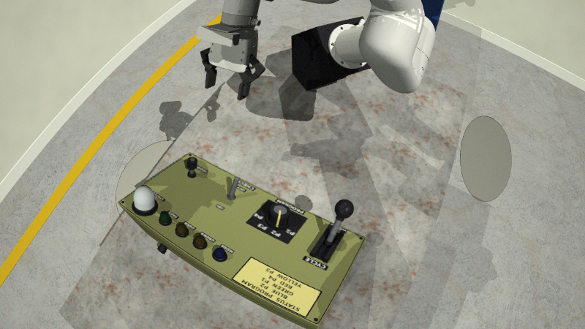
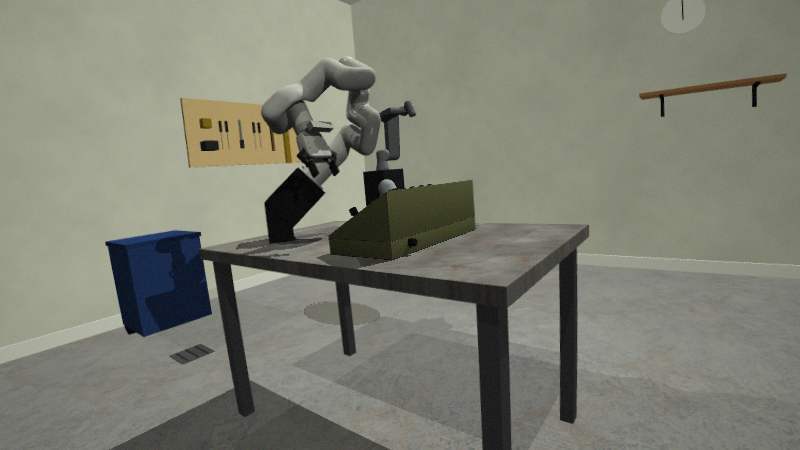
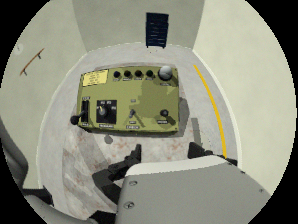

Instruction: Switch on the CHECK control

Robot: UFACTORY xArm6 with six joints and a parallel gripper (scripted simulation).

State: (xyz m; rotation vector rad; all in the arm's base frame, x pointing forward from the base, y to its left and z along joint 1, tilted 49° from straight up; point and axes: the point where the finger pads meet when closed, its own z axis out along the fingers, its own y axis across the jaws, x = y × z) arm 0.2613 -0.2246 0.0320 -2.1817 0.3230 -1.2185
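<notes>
My gripper is now 140 mm short of the grey toggle lever, 100 mm to the right of it and 150 mm above it. The rest, counted from my hand: program dial: 140 mm ahead, 230 mm to the left, 140 mm below; olive console: 170 mm ahead, 170 mm to the left, 160 mm below; ball-topped cycle lever: 90 mm ahead, 340 mm to the left, 130 mm below.
</notes>
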